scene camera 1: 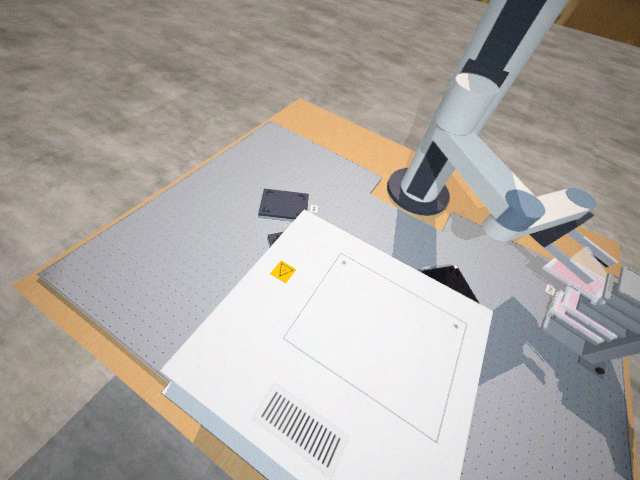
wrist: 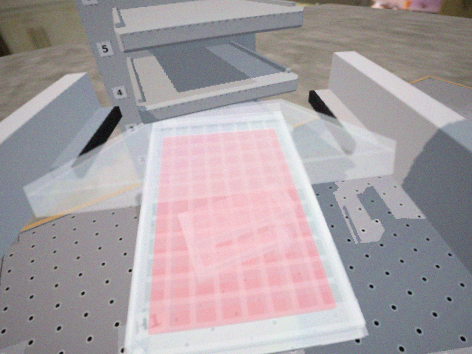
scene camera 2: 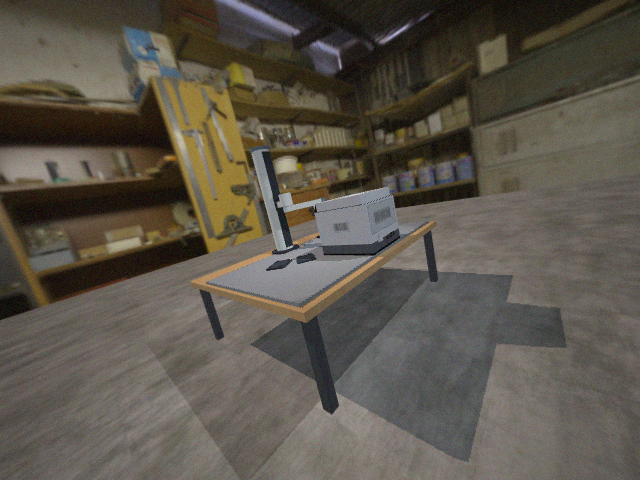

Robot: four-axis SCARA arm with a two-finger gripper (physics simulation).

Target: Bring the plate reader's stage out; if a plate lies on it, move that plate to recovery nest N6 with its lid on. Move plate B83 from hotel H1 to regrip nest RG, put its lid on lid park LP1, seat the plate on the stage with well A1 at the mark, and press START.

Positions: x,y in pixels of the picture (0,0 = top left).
Labels:
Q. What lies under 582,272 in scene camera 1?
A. My gripper.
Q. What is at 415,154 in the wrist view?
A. My gripper.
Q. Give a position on a grey perforated deck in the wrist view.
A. At 404,275

